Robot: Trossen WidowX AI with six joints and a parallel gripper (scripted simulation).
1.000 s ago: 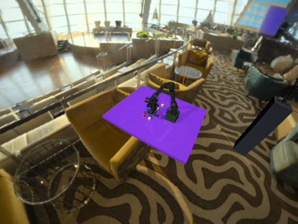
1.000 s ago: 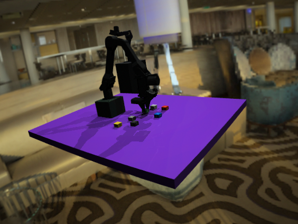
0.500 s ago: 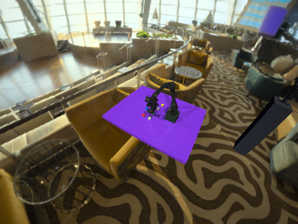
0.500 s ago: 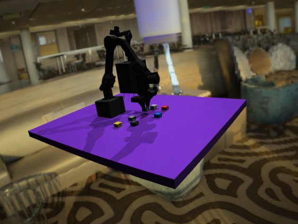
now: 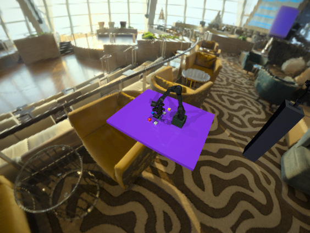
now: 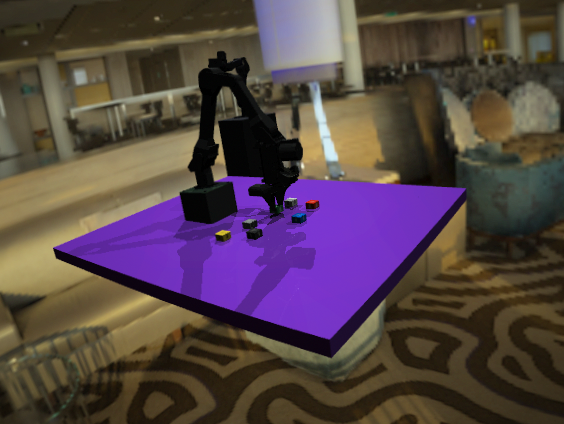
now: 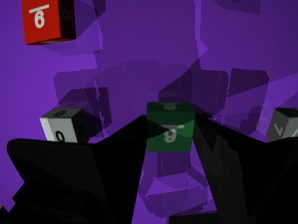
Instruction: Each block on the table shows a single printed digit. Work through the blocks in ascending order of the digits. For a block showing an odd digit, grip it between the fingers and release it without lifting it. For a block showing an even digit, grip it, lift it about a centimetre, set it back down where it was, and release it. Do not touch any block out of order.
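My gripper tip is right at the green block. The rest, counted from my gripper tip: white block 3 cm behind, 8 cm to the left; red block 6 cm ahead, 10 cm to the left; blue block 11 cm ahead, 2 cm to the right.
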